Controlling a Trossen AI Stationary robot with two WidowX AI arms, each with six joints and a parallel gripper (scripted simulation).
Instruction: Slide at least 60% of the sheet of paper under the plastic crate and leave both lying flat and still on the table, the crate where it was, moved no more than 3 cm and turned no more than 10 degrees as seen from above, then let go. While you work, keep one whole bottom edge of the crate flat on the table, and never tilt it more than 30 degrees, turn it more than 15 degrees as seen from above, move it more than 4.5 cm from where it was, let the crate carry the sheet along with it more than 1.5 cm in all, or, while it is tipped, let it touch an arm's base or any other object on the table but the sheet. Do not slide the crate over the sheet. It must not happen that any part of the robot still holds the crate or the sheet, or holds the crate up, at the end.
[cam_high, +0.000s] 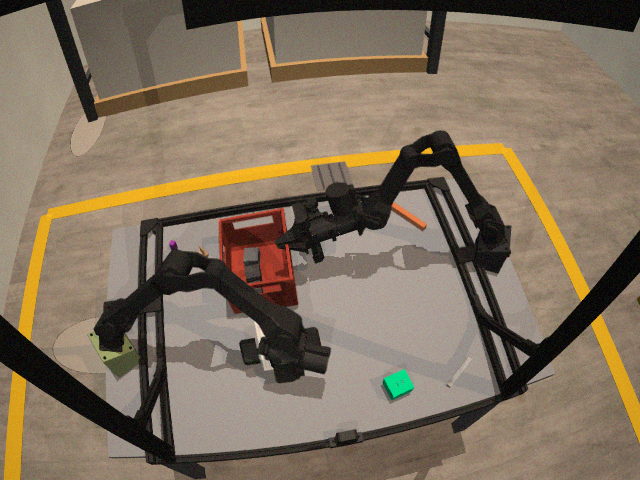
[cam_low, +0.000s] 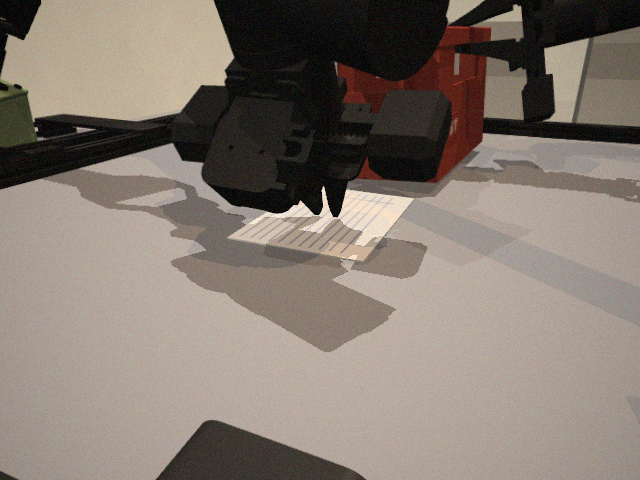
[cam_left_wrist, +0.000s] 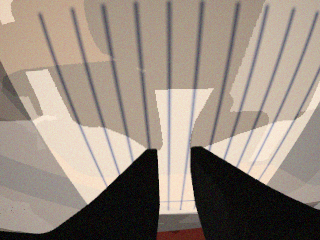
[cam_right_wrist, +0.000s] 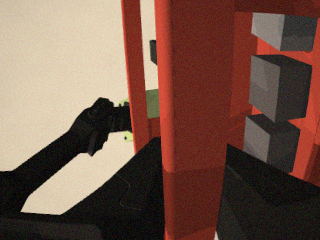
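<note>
The sheet of paper is 3 cm ahead of my left hand and 4 cm below it. Round my left hand: white stick (22 cm behind, 41 cm to the right, 3 cm below); then purple piece (40 cm ahead, 23 cm to the left, 3 cm below); then green block (19 cm behind, 24 cm to the right, 1 cm below).
</note>
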